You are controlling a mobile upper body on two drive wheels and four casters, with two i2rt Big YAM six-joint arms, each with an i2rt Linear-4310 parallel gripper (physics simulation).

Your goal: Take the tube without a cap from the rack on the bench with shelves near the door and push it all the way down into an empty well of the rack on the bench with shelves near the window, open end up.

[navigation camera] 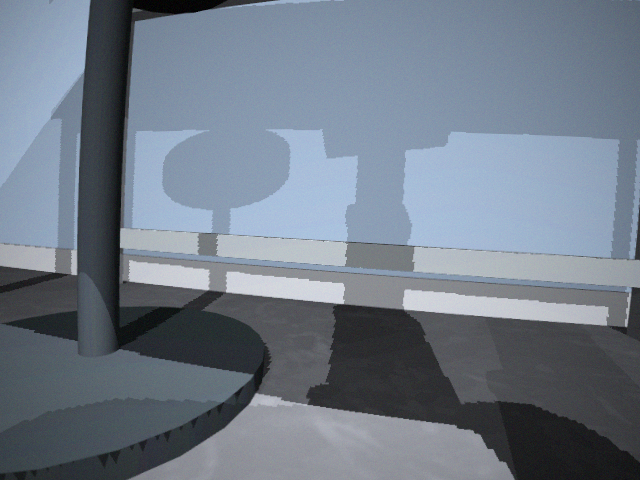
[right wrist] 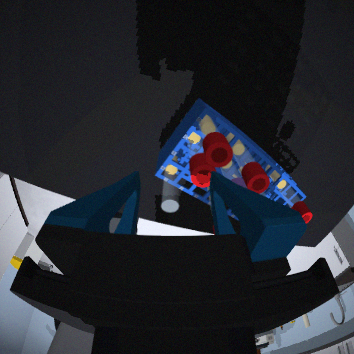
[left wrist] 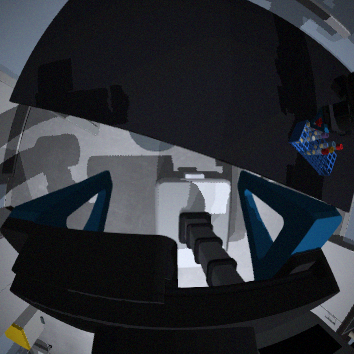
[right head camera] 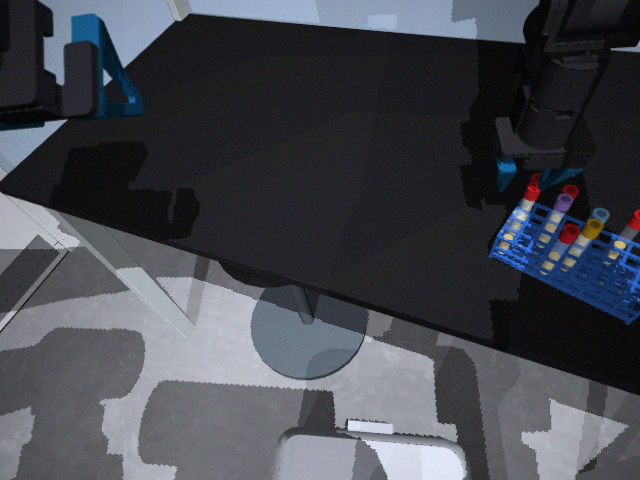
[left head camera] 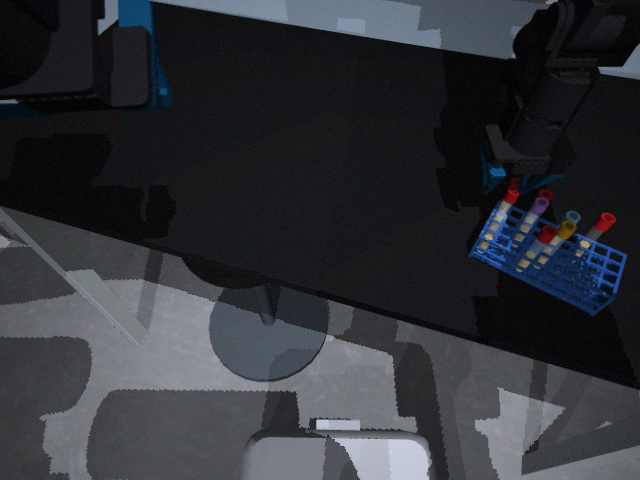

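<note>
A blue wire rack stands on a black bench at the right in the head views. It holds several capped tubes. A clear tube with a pale open end and no cap stands in the rack's corner well; its rim looks faint in the left head view. My right gripper is partly open and empty, above the rack's left end, its fingers close to the red caps. My left gripper is wide open and empty, high above the bench's front edge. The second rack does not show.
The black bench top runs across the head views. Below its front edge are a round grey base with a pole and a pale box-like part. A bench leg slants at the left.
</note>
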